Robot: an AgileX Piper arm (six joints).
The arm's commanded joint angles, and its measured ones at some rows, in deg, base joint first. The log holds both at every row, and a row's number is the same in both.
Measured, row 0:
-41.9, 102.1, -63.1, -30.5, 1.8, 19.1
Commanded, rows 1 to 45:
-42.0, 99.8, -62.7, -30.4, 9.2, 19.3
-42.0, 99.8, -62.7, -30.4, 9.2, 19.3
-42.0, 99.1, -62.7, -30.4, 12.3, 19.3
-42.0, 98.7, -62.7, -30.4, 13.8, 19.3
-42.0, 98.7, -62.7, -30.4, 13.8, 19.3
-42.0, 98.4, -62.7, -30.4, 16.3, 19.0
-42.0, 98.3, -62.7, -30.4, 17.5, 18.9
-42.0, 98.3, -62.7, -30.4, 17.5, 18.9
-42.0, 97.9, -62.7, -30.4, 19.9, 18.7
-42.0, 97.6, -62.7, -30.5, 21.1, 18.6
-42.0, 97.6, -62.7, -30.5, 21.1, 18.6
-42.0, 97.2, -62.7, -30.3, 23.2, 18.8
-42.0, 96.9, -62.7, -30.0, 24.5, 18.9
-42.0, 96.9, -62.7, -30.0, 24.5, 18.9
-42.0, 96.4, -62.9, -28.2, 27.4, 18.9
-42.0, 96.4, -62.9, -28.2, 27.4, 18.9
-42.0, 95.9, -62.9, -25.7, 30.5, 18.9
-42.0, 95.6, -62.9, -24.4, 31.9, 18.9
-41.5, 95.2, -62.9, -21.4, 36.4, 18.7
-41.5, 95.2, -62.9, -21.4, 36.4, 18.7
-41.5, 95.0, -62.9, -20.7, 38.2, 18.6
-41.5, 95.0, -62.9, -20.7, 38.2, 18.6
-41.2, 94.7, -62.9, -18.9, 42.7, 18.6
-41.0, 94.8, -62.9, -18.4, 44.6, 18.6
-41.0, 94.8, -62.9, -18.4, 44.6, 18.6
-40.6, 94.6, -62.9, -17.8, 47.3, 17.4
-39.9, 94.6, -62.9, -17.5, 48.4, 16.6
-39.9, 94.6, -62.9, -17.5, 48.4, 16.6
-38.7, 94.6, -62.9, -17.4, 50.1, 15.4
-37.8, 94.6, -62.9, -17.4, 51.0, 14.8
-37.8, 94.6, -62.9, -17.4, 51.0, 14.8
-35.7, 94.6, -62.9, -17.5, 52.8, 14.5
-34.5, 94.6, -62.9, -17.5, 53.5, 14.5
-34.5, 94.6, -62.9, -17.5, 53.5, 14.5
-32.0, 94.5, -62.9, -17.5, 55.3, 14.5
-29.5, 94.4, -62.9, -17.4, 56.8, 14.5
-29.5, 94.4, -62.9, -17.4, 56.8, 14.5
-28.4, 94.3, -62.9, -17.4, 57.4, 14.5
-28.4, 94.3, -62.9, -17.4, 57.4, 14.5
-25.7, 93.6, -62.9, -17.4, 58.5, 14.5
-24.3, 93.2, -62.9, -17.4, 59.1, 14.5
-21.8, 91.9, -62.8, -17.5, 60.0, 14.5
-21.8, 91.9, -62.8, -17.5, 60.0, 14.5
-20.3, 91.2, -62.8, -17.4, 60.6, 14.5
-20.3, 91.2, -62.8, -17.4, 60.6, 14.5
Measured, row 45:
-23.4, 93.3, -62.9, -17.4, 58.7, 15.0
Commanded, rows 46 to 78:
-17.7, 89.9, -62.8, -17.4, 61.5, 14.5
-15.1, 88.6, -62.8, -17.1, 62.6, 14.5
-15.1, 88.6, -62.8, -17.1, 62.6, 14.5
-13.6, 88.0, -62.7, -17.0, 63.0, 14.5
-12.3, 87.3, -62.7, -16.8, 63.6, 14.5
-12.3, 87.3, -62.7, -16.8, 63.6, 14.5
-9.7, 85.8, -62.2, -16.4, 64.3, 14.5
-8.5, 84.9, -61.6, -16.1, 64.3, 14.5
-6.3, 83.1, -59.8, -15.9, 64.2, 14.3
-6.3, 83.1, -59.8, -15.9, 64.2, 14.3
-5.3, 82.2, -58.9, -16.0, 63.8, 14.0
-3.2, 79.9, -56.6, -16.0, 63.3, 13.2
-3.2, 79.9, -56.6, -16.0, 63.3, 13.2
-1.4, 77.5, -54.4, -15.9, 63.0, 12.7
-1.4, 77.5, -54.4, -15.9, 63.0, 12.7
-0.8, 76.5, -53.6, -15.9, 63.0, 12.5
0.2, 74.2, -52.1, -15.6, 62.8, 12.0
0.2, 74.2, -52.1, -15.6, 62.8, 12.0
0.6, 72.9, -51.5, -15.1, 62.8, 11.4
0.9, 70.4, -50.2, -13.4, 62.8, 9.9
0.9, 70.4, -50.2, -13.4, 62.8, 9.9
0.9, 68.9, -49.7, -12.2, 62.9, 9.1
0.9, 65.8, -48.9, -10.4, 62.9, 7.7
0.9, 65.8, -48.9, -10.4, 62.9, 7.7
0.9, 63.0, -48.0, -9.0, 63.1, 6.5
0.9, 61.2, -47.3, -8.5, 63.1, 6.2
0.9, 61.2, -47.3, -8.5, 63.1, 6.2
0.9, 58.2, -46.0, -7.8, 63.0, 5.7
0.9, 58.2, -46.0, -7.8, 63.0, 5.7
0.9, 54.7, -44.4, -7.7, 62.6, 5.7
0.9, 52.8, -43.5, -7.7, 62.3, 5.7
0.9, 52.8, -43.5, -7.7, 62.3, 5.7
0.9, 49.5, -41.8, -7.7, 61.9, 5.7
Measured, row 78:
0.7, 53.6, -44.0, -8.0, 62.9, 6.3
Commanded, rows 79 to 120:
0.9, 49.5, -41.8, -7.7, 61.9, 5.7
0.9, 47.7, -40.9, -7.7, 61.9, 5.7
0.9, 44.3, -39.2, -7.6, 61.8, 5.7
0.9, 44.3, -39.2, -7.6, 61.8, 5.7
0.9, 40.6, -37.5, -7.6, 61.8, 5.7
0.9, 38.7, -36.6, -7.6, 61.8, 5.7
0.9, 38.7, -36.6, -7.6, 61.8, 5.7
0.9, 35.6, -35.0, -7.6, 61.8, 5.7
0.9, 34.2, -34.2, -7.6, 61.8, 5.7
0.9, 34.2, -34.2, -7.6, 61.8, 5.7
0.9, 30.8, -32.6, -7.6, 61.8, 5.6
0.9, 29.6, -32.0, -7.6, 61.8, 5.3
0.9, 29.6, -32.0, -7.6, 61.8, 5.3
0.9, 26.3, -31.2, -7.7, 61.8, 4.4
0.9, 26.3, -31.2, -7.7, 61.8, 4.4
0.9, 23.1, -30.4, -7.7, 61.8, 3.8
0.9, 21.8, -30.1, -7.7, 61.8, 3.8
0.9, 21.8, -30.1, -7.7, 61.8, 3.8
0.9, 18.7, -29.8, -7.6, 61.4, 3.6
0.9, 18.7, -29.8, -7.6, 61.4, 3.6
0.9, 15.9, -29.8, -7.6, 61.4, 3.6
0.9, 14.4, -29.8, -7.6, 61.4, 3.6
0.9, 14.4, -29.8, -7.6, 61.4, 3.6
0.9, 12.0, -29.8, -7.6, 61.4, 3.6
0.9, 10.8, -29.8, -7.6, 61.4, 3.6
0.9, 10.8, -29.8, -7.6, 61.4, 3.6
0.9, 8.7, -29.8, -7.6, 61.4, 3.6
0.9, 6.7, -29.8, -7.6, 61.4, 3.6
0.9, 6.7, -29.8, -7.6, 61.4, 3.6
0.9, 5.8, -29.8, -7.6, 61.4, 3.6
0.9, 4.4, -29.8, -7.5, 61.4, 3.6
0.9, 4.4, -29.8, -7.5, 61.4, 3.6
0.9, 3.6, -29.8, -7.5, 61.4, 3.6
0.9, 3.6, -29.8, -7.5, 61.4, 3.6
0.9, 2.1, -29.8, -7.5, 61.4, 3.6
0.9, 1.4, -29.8, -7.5, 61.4, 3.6
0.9, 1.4, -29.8, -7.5, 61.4, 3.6
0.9, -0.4, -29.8, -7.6, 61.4, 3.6
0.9, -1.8, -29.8, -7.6, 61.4, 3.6
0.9, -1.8, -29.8, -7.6, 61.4, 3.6
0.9, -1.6, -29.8, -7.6, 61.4, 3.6
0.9, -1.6, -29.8, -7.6, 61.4, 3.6
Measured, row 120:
0.7, -0.2, -29.9, -7.4, 62.1, 4.0
